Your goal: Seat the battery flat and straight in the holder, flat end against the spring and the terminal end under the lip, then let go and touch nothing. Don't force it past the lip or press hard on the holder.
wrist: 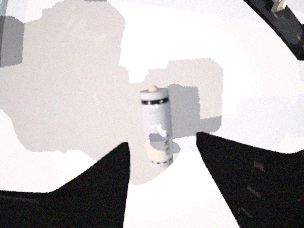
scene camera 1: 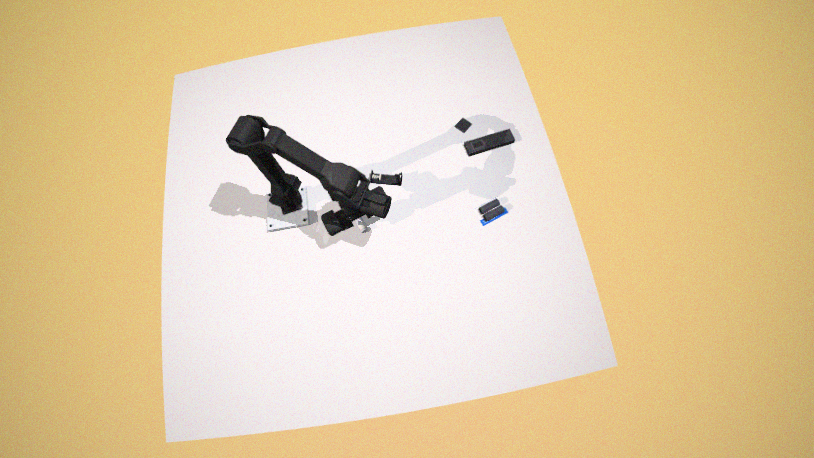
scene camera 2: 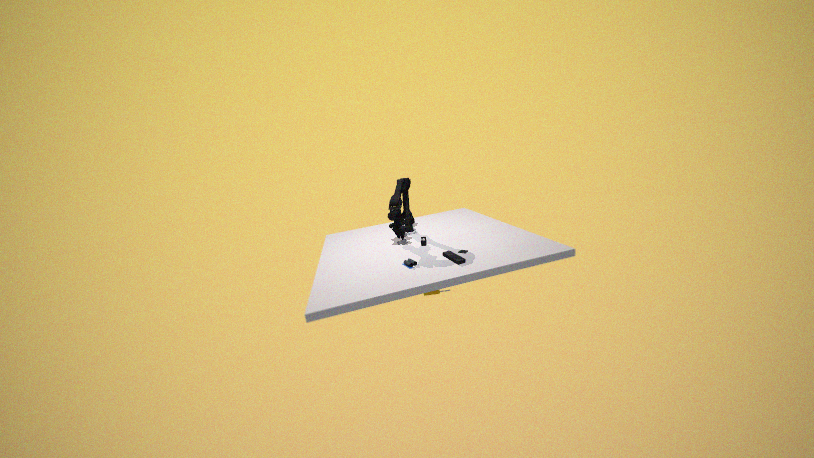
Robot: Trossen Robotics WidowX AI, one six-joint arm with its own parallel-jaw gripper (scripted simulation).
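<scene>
Scene camera 1 shows the gripper (scene camera 1: 360, 220) and a black remote (scene camera 1: 499, 139). In the wrist view there is a battery (wrist: 155, 112), and the gripper (wrist: 163, 143) appears there too.
</scene>
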